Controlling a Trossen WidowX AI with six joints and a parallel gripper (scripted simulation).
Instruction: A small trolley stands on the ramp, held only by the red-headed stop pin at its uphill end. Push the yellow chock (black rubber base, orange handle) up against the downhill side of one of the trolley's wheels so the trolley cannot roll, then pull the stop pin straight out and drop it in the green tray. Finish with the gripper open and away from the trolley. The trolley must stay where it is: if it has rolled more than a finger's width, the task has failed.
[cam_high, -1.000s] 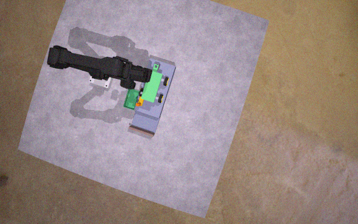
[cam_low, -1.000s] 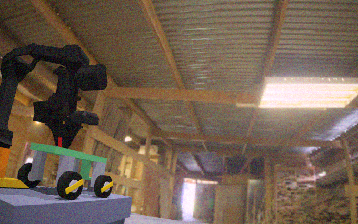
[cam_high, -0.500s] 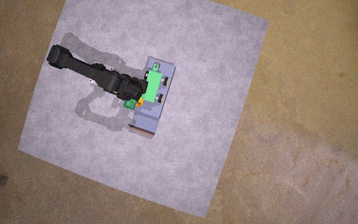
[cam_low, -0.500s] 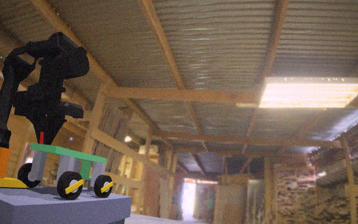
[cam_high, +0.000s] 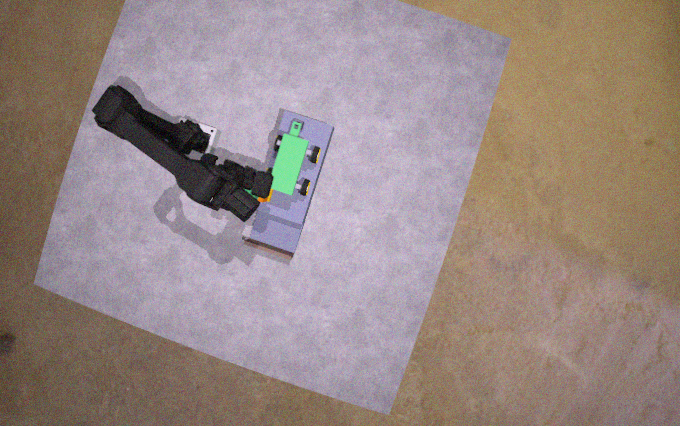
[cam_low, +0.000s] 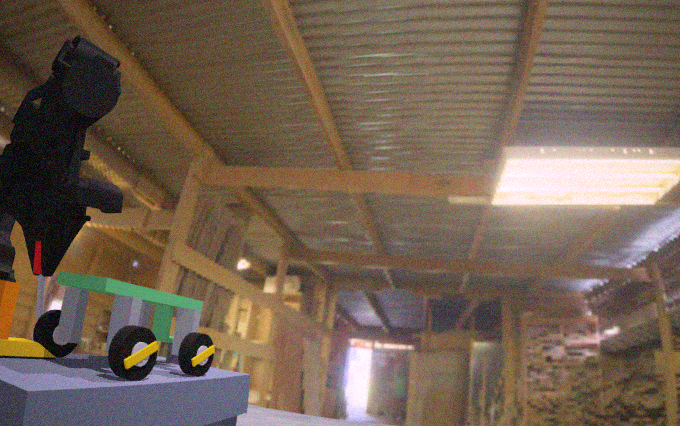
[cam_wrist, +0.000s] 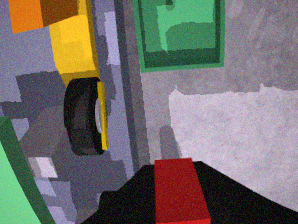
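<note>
The green tray lies 15 cm below my gripper tip, 5 cm to the right of it and 2 cm behind it. The rest, counted from my gripper tip: trolley (10 cm ahead, 6 cm to the left, 4 cm below); stop pin (right at my gripper tip); yellow chock (6 cm below, 5 cm ahead, 4 cm to the right).
</note>
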